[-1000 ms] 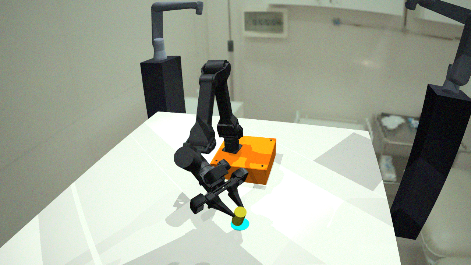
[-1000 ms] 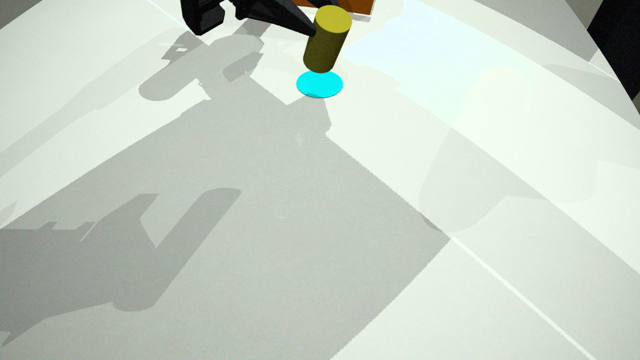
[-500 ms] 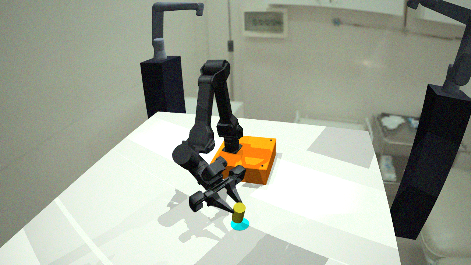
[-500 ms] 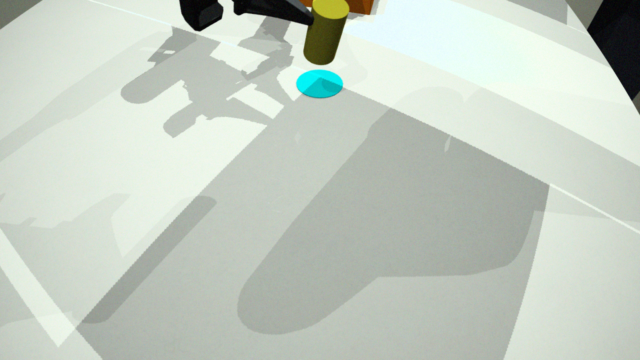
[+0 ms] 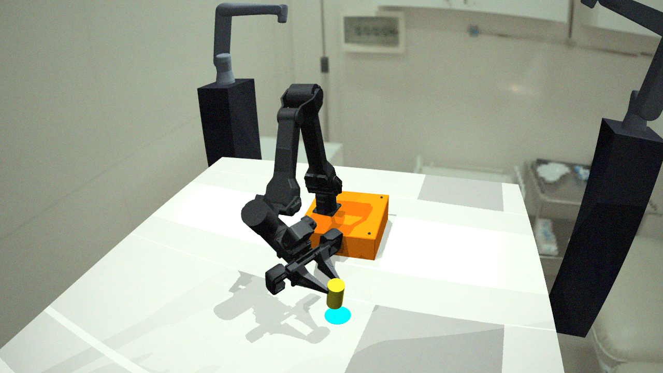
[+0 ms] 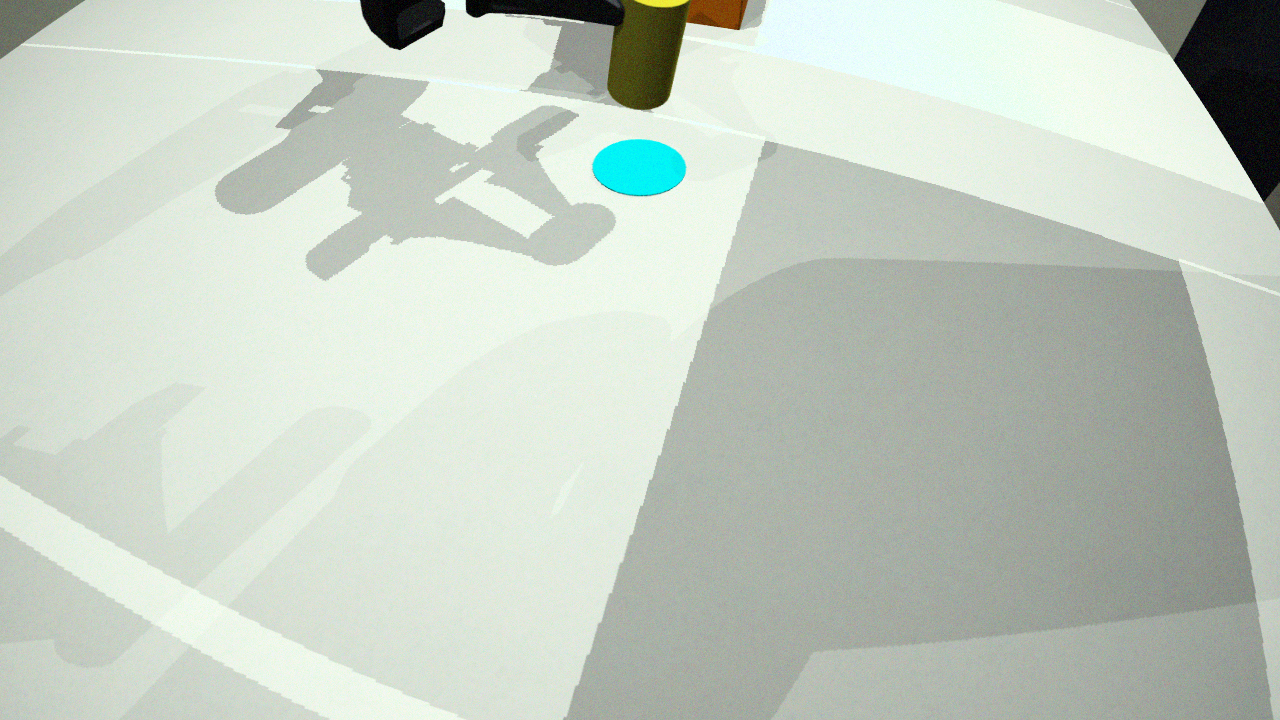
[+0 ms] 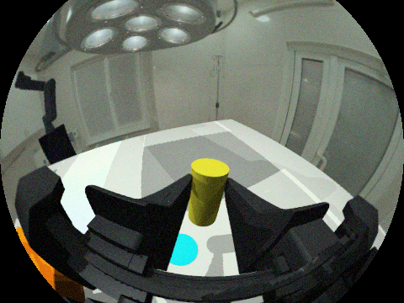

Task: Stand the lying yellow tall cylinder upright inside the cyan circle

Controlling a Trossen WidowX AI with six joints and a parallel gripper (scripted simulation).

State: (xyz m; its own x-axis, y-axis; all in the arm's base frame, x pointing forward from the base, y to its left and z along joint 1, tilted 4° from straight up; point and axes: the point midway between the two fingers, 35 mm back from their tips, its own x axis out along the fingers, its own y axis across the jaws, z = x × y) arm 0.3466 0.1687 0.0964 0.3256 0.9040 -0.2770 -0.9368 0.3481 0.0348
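Right now the cyan circle is 140 mm below my gripper tip, 50 mm behind it and 20 mm to the right of it. From my gripper tip the other things lie so: yellow cylinder 20 mm below.
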